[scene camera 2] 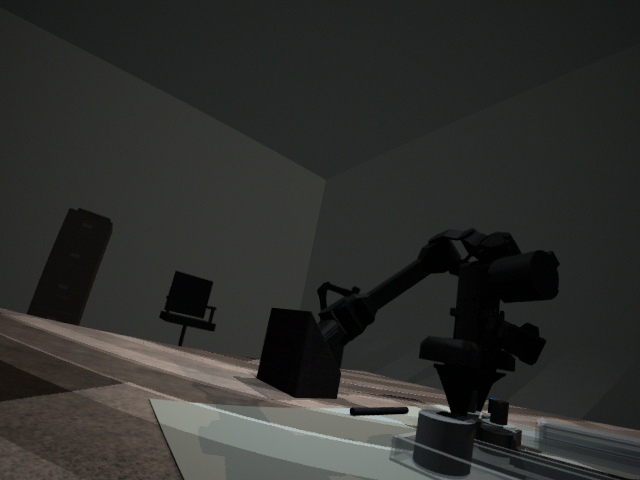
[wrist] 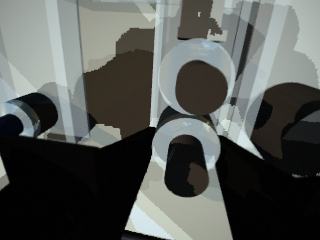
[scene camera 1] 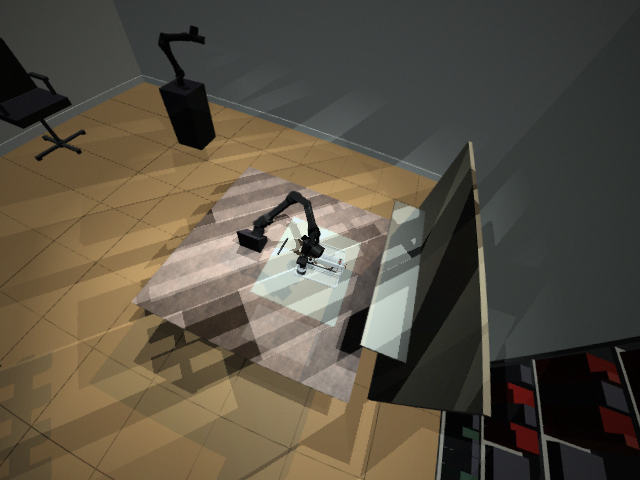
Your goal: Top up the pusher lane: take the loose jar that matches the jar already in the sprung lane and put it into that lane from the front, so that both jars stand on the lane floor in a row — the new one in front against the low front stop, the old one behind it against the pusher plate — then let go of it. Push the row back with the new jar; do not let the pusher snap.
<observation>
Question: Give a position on a clear jar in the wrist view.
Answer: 196, 76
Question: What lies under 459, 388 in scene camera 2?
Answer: The gripper.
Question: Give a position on a clear jar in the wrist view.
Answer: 186, 146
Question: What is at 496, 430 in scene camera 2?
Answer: A clear jar.
</observation>
